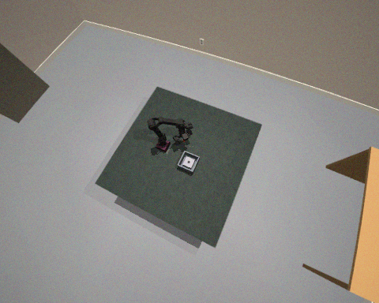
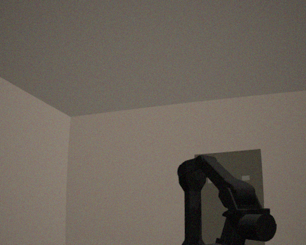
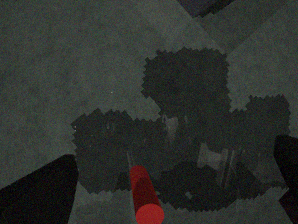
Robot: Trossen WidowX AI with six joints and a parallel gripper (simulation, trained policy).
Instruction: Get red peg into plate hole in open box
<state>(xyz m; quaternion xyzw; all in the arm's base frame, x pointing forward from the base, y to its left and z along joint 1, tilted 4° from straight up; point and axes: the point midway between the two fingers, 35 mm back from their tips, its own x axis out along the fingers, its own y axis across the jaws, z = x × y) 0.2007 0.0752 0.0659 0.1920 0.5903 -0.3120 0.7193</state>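
Right now my gripper tip is 5 cm above the red peg, 3 cm to the right of it and 1 cm past it. The rest, counted from my gripper tip: grey box (18 cm to the right, 11 cm ahead, 7 cm below).
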